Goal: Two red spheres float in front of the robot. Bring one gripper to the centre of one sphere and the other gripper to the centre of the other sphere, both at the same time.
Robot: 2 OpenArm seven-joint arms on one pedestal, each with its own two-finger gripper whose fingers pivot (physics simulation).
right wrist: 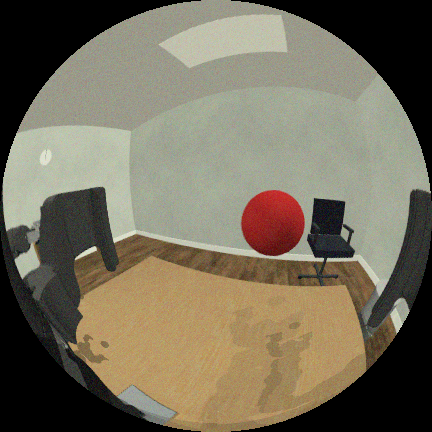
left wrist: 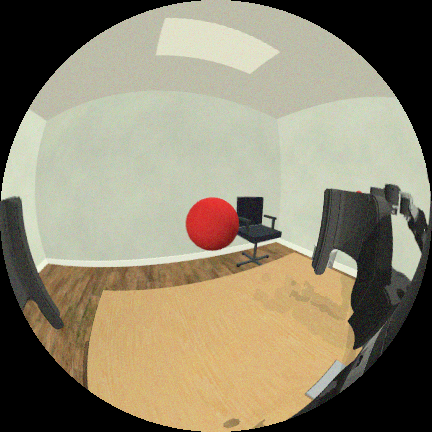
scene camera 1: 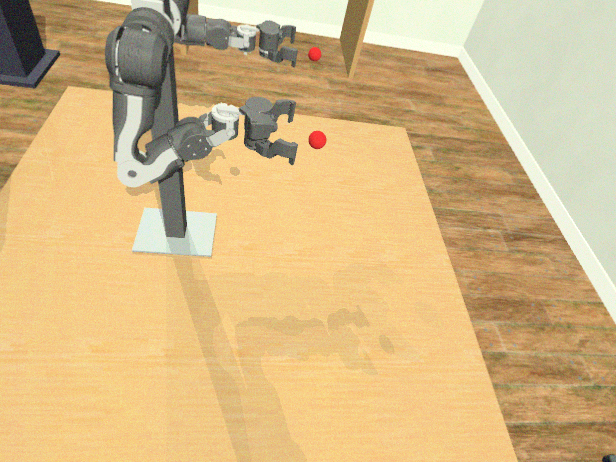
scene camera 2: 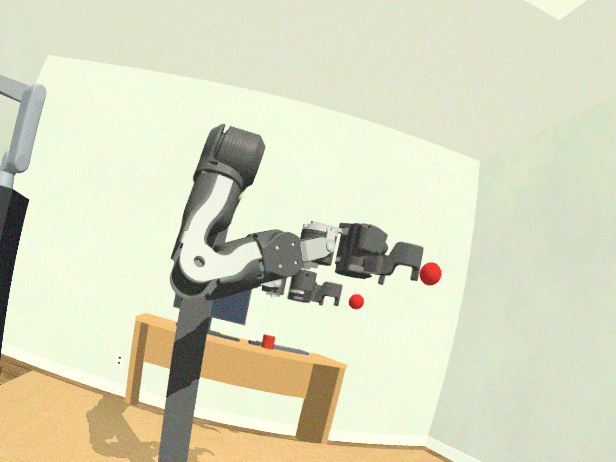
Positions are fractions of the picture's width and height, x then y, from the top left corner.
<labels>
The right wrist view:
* red sphere: 0.63,0.52
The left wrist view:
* red sphere: 0.49,0.52
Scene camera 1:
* my left gripper: 0.48,0.10
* my right gripper: 0.48,0.29
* pale base plate: 0.25,0.52
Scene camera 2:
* my left gripper: 0.54,0.64
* my right gripper: 0.65,0.58
</labels>
